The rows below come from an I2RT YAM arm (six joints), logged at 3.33 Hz.
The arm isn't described. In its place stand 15 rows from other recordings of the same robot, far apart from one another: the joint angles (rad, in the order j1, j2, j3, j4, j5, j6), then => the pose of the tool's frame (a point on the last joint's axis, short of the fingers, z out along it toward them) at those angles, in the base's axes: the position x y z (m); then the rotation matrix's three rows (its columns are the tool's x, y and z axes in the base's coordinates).
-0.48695 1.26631 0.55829 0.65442 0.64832 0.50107 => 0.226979, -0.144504, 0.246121; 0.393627, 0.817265, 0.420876; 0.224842, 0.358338, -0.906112; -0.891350, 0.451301, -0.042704
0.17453 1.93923 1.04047 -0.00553 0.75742 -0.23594 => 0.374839, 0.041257, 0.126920; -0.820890, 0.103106, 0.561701; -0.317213, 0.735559, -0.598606; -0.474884, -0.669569, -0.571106
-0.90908 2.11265 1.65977 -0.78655 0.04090 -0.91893 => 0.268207, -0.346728, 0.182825; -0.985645, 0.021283, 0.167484; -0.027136, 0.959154, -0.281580; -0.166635, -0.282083, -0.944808
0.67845 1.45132 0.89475 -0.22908 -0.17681 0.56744 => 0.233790, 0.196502, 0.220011; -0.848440, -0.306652, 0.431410; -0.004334, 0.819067, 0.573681; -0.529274, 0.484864, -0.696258
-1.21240 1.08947 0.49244 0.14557 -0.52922 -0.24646 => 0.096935, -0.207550, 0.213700; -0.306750, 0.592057, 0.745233; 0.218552, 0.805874, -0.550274; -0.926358, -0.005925, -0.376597
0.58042 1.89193 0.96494 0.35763 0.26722 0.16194 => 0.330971, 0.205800, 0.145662; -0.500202, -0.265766, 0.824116; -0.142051, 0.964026, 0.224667; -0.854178, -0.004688, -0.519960
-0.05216 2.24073 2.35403 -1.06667 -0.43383 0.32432 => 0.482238, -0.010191, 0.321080; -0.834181, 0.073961, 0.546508; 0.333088, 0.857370, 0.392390; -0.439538, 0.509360, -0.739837
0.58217 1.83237 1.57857 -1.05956 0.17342 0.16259 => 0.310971, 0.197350, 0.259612; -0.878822, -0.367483, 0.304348; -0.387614, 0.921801, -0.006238; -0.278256, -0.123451, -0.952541
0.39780 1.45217 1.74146 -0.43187 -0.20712 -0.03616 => 0.286822, 0.128465, 0.487578; -0.110426, -0.571138, 0.813393; -0.084777, 0.820828, 0.564849; -0.990262, -0.006583, -0.139060
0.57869 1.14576 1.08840 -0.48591 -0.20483 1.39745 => 0.207308, 0.144083, 0.343596; -0.745695, 0.308781, 0.590419; 0.664828, 0.403443, 0.628679; -0.044077, 0.861329, -0.506132
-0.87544 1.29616 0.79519 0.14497 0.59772 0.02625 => 0.169803, -0.234779, 0.266520; -0.197682, 0.978157, 0.064276; 0.270786, 0.117508, -0.955441; -0.942124, -0.171468, -0.288100
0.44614 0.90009 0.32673 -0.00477 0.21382 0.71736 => 0.170503, 0.073179, 0.178369; -0.543283, 0.127143, 0.829866; 0.452277, 0.877095, 0.161710; -0.707311, 0.463184, -0.534015
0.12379 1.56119 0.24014 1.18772 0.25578 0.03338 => 0.242882, 0.021145, 0.140505; -0.127527, 0.133709, 0.982781; 0.016669, 0.991020, -0.132667; -0.991695, -0.000536, -0.128610
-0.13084 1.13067 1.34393 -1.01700 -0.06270 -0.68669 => 0.208781, -0.025224, 0.383979; -0.607236, -0.385182, 0.694910; -0.558283, 0.829170, -0.028245; -0.565319, -0.405108, -0.718542
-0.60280 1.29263 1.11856 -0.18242 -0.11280 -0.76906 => 0.250791, -0.167744, 0.345845; -0.537928, 0.142434, 0.830871; -0.468663, 0.768733, -0.435207; -0.700706, -0.623508, -0.346769
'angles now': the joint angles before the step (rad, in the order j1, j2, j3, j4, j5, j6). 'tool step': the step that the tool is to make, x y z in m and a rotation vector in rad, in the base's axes. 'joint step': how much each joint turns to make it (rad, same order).
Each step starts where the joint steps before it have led.
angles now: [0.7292 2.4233 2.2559 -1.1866 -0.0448 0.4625]
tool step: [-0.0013 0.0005 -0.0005 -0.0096 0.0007 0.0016]
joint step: [0.0030 0.0005 -0.0003 -0.0060 0.0068 0.0000]
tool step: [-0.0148 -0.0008 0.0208 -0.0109 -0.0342 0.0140]
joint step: [0.0217 -0.0707 -0.0436 -0.0092 0.0321 0.0007]
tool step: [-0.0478 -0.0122 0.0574 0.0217 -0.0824 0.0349]
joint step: [0.0581 -0.2316 -0.1613 0.0033 0.0473 0.0112]
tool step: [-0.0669 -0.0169 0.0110 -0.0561 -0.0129 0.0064]
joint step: [0.1032 -0.2274 -0.2807 0.0128 0.0714 0.0804]
